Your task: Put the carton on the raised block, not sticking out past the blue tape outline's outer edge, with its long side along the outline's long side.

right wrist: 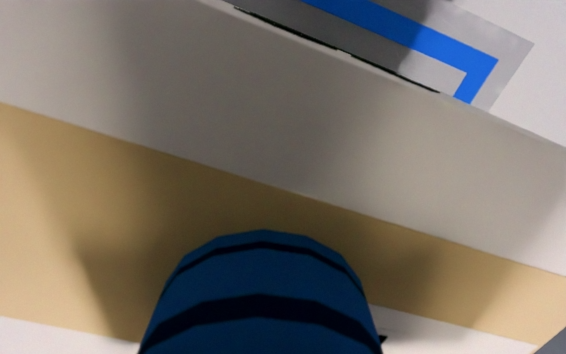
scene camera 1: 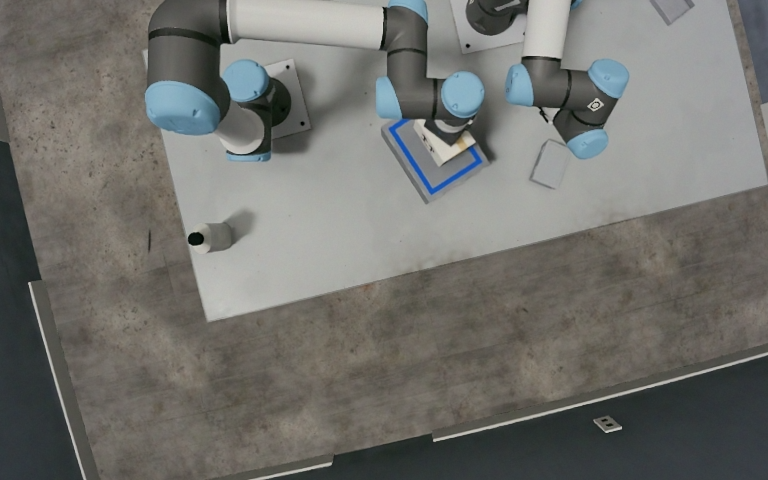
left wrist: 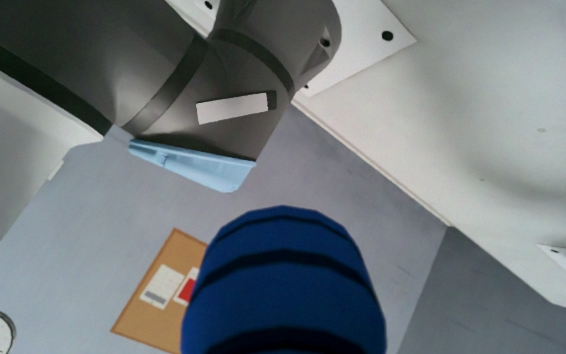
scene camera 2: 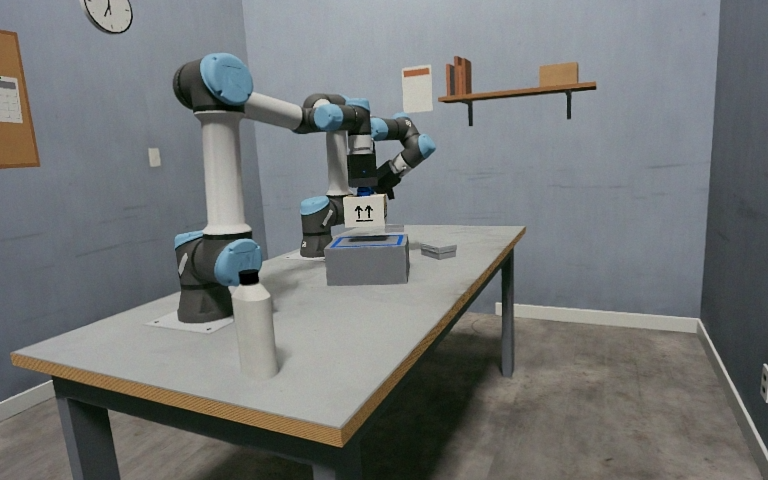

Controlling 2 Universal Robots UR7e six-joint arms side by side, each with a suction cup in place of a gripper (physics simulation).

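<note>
The cream carton (scene camera 1: 447, 153) (scene camera 2: 376, 212) (right wrist: 225, 110) hangs, roughly level, from my right gripper (scene camera 2: 365, 191) (right wrist: 262, 300), whose blue suction cup is on its top. A gap shows under it, above the grey raised block (scene camera 1: 419, 164) (scene camera 2: 367, 266) (right wrist: 510, 60). The carton's arrow-marked long side looks roughly parallel to the long side of the blue tape outline (scene camera 1: 456, 176) (right wrist: 430, 45). From above, the wrist hides part of the carton and the outline's far end. My left gripper (left wrist: 283, 290) has a bare cup in its wrist view, apart from the carton; its tip is hidden in the scene views.
A white bottle (scene camera 1: 212, 237) (scene camera 2: 256, 331) with a black cap stands near the table's left end. A flat grey item (scene camera 1: 550, 165) (scene camera 2: 438, 250) lies right of the block, below the left arm's wrist. Another flat grey piece (scene camera 1: 672, 8) lies at the top right.
</note>
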